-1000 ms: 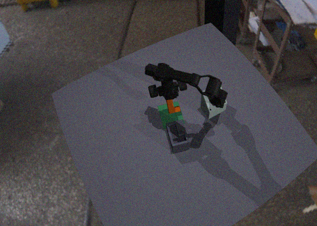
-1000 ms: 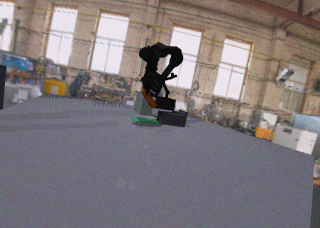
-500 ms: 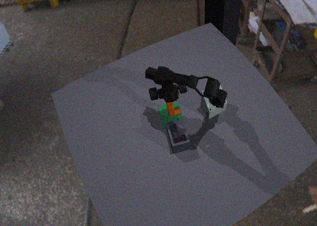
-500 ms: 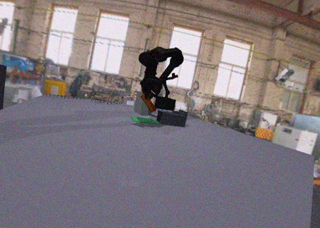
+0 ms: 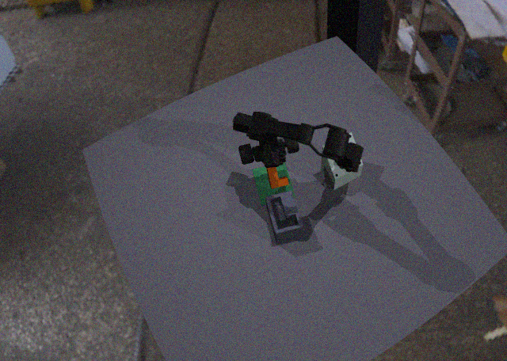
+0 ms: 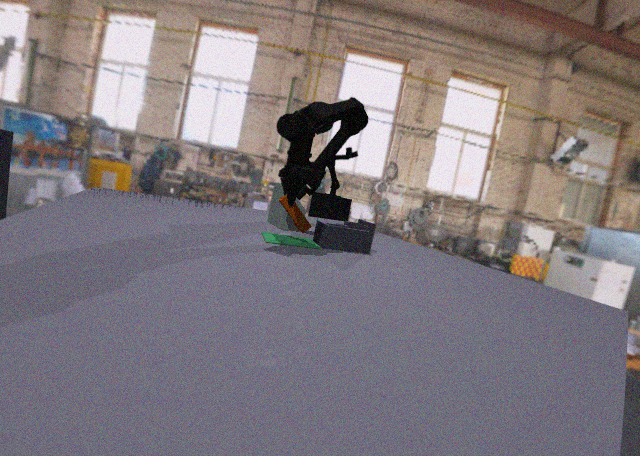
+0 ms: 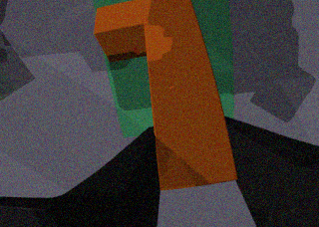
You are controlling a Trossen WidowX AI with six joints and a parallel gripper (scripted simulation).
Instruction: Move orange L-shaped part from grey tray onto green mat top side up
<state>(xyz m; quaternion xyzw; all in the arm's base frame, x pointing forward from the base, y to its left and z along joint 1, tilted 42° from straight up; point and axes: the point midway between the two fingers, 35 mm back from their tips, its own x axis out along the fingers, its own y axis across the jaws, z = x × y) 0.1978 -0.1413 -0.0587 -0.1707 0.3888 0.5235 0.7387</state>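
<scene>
Now: gripper tip 110 mm above the green mat, 20 mm to the right of it and 10 mm short of it. Round my gripper tip: orange L-shaped part (40 mm to the left, 30 mm below).
</scene>
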